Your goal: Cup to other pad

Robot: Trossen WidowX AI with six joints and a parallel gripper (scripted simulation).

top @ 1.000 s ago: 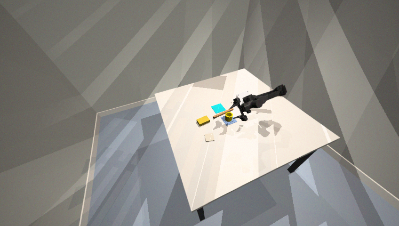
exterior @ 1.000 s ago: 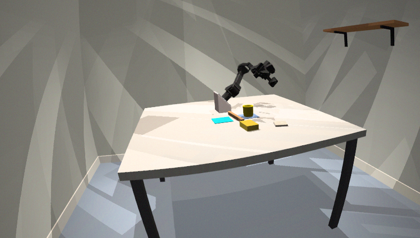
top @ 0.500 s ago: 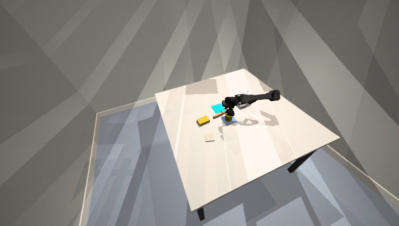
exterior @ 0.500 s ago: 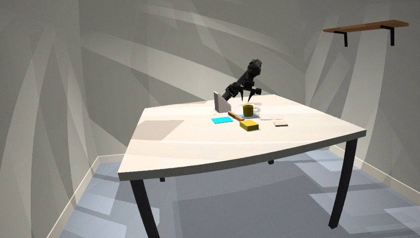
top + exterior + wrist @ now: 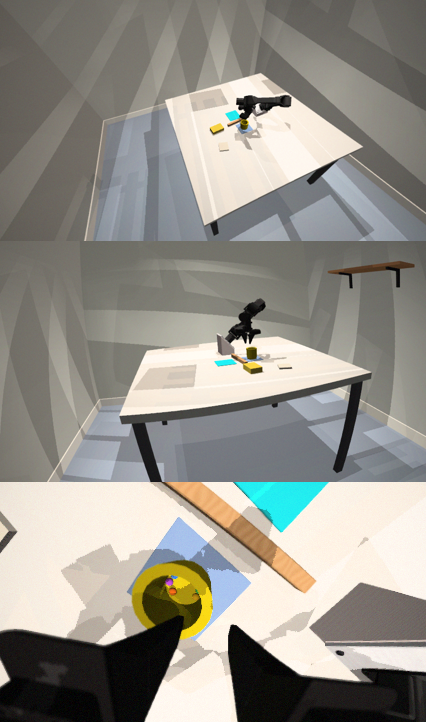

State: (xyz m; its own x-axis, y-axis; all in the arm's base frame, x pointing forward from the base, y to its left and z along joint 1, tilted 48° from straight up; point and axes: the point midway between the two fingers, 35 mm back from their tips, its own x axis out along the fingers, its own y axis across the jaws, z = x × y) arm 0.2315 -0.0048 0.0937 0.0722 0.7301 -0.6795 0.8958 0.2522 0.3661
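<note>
The yellow cup is 20 mm ahead of my gripper tip, 10 mm to the left of it and 60 mm below it. The rest, counted from my gripper tip: wooden stick (30 mm ahead, 80 mm to the right, 90 mm below); then cyan pad (30 mm ahead, 170 mm to the right, 100 mm below); then light blue pad (30 mm ahead, 10 mm to the left, 100 mm below).
</note>
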